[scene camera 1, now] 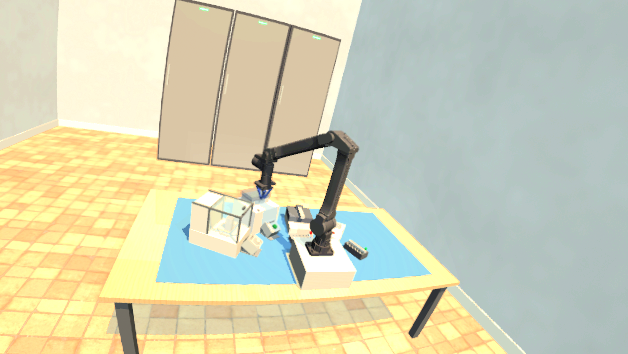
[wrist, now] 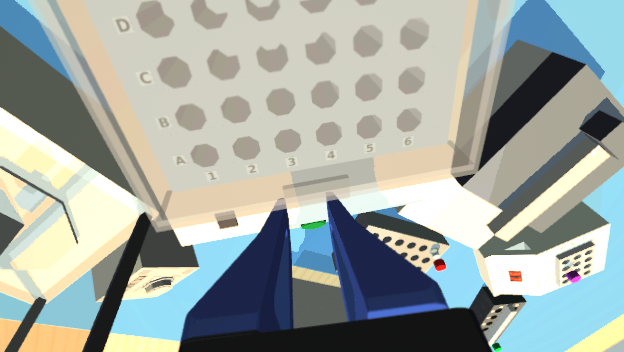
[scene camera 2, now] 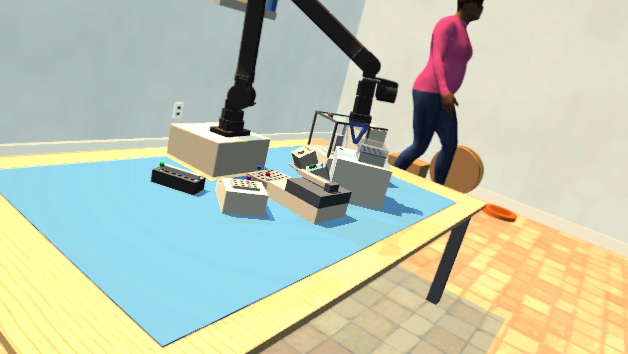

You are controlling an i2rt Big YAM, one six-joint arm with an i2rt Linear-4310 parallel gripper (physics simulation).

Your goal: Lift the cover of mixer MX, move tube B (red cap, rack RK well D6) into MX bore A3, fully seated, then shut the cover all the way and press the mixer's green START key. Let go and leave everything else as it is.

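Places are measured from the arm's base along level axes (x right, y ahead, z up), in millimetres.
Where they show: gripper, fingertip midpoint: (scene camera 1: 262, 198) (wrist: 306, 204) (scene camera 2: 354, 143); arm's base, origin of the base link: (scene camera 1: 319, 250) (scene camera 2: 230, 133).
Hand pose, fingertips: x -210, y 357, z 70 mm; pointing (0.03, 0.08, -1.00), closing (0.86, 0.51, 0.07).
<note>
Each offset is from my fingertips to the top centre of the thing. "spot": to the spot under its first point.
Mixer MX @[dx +7, dy -1, dz +14 mm] (scene camera 1: 257, 220) (scene camera 2: 360, 180) is a white box with a see-through cover @[dx -23, dy +48, dz +14 mm] (wrist: 320, 186) lying down over its lettered bores; bore A3 (wrist: 288, 141) shows through it, and no tube shows in it. My gripper (scene camera 1: 264, 196) (scene camera 2: 358, 142) (wrist: 306, 204) points down at the cover's front edge, by its dark handle bar. The fingers stand a narrow gap apart, with nothing between them; contact with the cover cannot be told. The green START key @[dx +67, dy -96, dz -101 mm] (scene camera 1: 275, 227) (scene camera 2: 312, 166) (wrist: 313, 224) is in front of the mixer. Tube B @[dx +264, dy -126, dz -121 mm] (scene camera 2: 268, 174) (wrist: 439, 265), red-capped, stands in rack RK @[dx +216, dy -154, dz -145 mm] (wrist: 407, 226).
A glass-walled instrument @[spot: dx -309, dy -195, dz -142 mm] (scene camera 1: 200, 240) stands close beside the mixer. A dark-topped box @[dx +247, dy +14, dz -74 mm] (scene camera 1: 298, 214) (scene camera 2: 317, 192) stands on its other side. A white block @[dx +427, dy -85, dz -106 mm] (scene camera 2: 244, 200) holds a purple-capped tube @[dx +428, dy -69, dz -88 mm] (wrist: 573, 276). A black strip rack @[dx +500, dy -249, dz -128 mm] (scene camera 1: 356, 249) (scene camera 2: 177, 181) stands farther off. A person (scene camera 2: 442, 55) is behind the table.
</note>
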